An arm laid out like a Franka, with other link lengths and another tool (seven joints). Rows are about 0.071 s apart.
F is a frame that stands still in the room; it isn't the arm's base.
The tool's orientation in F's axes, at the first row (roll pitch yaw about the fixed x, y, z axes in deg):
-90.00 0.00 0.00
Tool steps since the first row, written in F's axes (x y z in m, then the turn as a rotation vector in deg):
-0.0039 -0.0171 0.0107 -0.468 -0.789 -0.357
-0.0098 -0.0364 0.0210 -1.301 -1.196 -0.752
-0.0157 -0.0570 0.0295 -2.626 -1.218 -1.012
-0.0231 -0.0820 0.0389 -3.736 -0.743 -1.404
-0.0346 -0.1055 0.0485 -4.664 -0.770 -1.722
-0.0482 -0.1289 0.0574 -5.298 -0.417 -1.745
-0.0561 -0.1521 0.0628 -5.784 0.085 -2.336
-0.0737 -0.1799 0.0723 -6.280 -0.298 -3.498
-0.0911 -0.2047 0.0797 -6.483 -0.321 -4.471
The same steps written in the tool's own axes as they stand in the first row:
-0.0039 -0.0107 -0.0171 -0.468 0.357 -0.789
-0.0098 -0.0210 -0.0364 -1.301 0.752 -1.196
-0.0157 -0.0295 -0.0570 -2.626 1.012 -1.218
-0.0231 -0.0389 -0.0820 -3.736 1.404 -0.743
-0.0346 -0.0485 -0.1055 -4.664 1.722 -0.770
-0.0482 -0.0574 -0.1289 -5.298 1.745 -0.417
-0.0561 -0.0628 -0.1521 -5.784 2.336 0.085
-0.0737 -0.0723 -0.1799 -6.280 3.498 -0.298
-0.0911 -0.0797 -0.2047 -6.483 4.471 -0.321

